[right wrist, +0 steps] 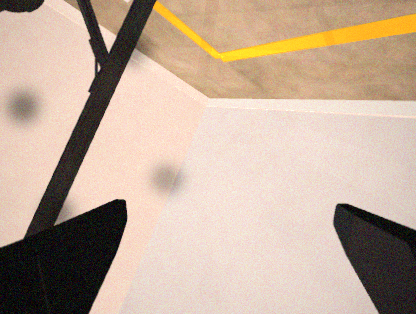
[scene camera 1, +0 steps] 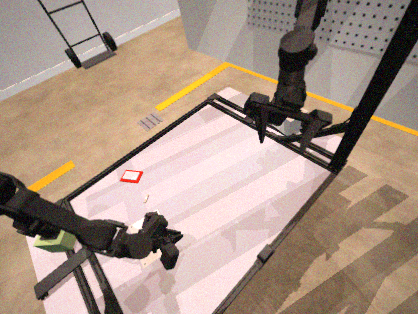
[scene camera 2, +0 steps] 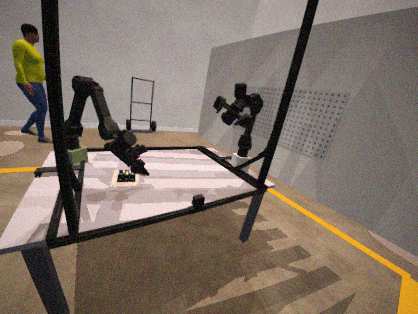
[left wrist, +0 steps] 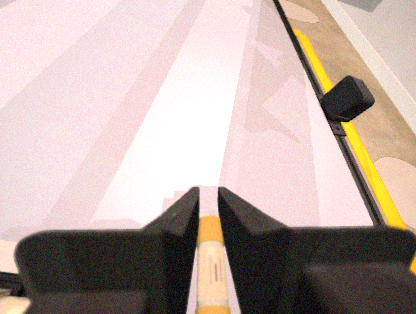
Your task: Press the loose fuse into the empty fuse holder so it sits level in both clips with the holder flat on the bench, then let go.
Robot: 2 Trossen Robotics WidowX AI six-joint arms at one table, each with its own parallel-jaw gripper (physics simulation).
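Frame: origin at the left arm's base, x ahead, y left, z up, level; centimetres.
Seen in the pictures: left gripper, fingertip midpoint: (scene camera 1: 181,234) (scene camera 2: 148,174) (left wrist: 208,193); right gripper, fingertip midpoint: (right wrist: 230,211) (scene camera 1: 281,148) (scene camera 2: 225,118); left arm's base, origin of the base link: (scene camera 1: 52,230) (scene camera 2: 72,147); right arm's base, origin of the base link: (scene camera 2: 242,155).
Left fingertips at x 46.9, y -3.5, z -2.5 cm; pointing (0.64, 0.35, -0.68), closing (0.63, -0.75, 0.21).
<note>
Pixels of each thing's middle, then the offset from my left fingertips to it. "spot": a spot on its surface instead.
- fuse, body centre: (left wrist: 211,274) dz +0.9, dx -3.2, dy -2.4 cm
- black fuse holder, body centre: (scene camera 1: 149,234) (scene camera 2: 126,174) dz -4.5, dx -13.3, dy +2.2 cm
- pale board, surface spot: (scene camera 1: 150,259) spot: dz -6.1, dx -12.2, dy -5.7 cm
- red-bordered rectangle, surface spot: (scene camera 1: 131,181) spot: dz -5.8, dx -26.8, dy +26.9 cm
- small pale piece, body centre: (scene camera 1: 146,198) dz -5.7, dx -18.1, dy +17.6 cm
- black block, surface spot: (left wrist: 348,99) (scene camera 1: 259,252) (scene camera 2: 195,197) spot: dz -2.2, dx +24.4, dy -6.1 cm
The fuse (left wrist: 211,272), a pale tube with orange-yellow end caps, is gripped between the fingers of my left gripper (scene camera 1: 179,236) (scene camera 2: 145,172) (left wrist: 208,193), which is shut on it. The black fuse holder (scene camera 2: 126,176) sits on a pale board (scene camera 2: 116,180) (scene camera 1: 150,259), left of my left fingertips in scene camera 2; small pale parts show on it, too small to tell apart. The arm hides most of it in scene camera 1. A dark edge and part of the board show at lower left in the left wrist view. My right gripper (scene camera 1: 282,145) (right wrist: 230,211) is open, empty and raised at the far side.
A red-bordered rectangle (scene camera 1: 131,181) and a small pale piece (scene camera 1: 146,198) lie on the table. Black rails edge the table, with a black block (scene camera 1: 264,253) (scene camera 2: 198,201) (left wrist: 348,99) on one. Black uprights rise at its corners. A person (scene camera 2: 29,61) stands beyond.
</note>
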